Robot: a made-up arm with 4 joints.
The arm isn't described. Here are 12 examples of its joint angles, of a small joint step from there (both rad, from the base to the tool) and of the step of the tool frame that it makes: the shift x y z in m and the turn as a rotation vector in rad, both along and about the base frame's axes.
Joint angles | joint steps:
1: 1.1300 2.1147 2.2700 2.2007 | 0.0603 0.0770 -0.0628 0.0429
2: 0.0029 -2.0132 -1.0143 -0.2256 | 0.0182 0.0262 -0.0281 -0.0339
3: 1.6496 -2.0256 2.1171 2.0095 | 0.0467 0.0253 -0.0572 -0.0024
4: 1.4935 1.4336 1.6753 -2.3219 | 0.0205 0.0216 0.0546 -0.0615
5: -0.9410 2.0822 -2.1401 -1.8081 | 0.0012 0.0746 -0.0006 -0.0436
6: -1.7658 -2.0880 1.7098 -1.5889 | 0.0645 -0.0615 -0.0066 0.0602
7: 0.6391 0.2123 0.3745 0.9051 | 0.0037 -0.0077 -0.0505 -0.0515
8: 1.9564 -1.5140 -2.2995 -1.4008 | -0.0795 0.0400 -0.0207 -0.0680
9: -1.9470 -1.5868 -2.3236 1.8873 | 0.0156 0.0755 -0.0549 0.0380
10: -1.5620 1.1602 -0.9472 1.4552 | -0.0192 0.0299 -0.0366 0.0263
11: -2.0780 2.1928 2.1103 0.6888 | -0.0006 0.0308 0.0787 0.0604
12: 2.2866 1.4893 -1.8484 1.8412 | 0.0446 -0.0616 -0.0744 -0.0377
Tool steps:
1: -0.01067 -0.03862 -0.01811 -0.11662 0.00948 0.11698
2: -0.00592 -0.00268 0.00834 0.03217 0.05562 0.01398
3: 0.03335 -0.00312 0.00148 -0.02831 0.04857 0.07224
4: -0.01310 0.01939 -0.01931 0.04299 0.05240 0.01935
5: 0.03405 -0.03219 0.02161 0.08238 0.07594 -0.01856
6: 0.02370 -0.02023 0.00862 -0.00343 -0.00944 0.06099
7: -0.02260 0.01670 -0.01541 -0.03118 -0.05486 -0.03568
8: 0.00592 0.02752 -0.03073 -0.09309 -0.00787 -0.03535
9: 0.01180 0.02362 0.03321 0.02566 -0.06811 -0.01233
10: -0.00162 -0.02524 -0.00204 0.00829 0.02800 -0.04711
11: 0.00634 0.00144 -0.05397 0.03081 -0.11200 -0.02086
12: 0.01763 -0.04117 -0.01533 0.06788 -0.03641 0.02464
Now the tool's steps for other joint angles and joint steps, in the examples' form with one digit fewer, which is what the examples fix.
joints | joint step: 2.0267 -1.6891 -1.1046 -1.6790 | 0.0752 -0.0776 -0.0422 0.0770
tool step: -0.0478 -0.0244 0.0709 0.1123 0.1019 0.1144
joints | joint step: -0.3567 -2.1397 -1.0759 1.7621 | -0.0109 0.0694 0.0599 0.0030
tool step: -0.0430 -0.0003 -0.0079 -0.0253 0.0810 -0.0401
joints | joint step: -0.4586 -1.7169 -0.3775 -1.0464 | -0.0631 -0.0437 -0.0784 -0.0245
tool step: 0.0333 -0.0403 0.0338 0.0556 -0.0679 -0.0720
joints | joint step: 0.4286 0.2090 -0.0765 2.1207 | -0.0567 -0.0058 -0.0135 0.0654
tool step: -0.0196 0.0085 -0.0165 0.0606 0.0134 -0.0832
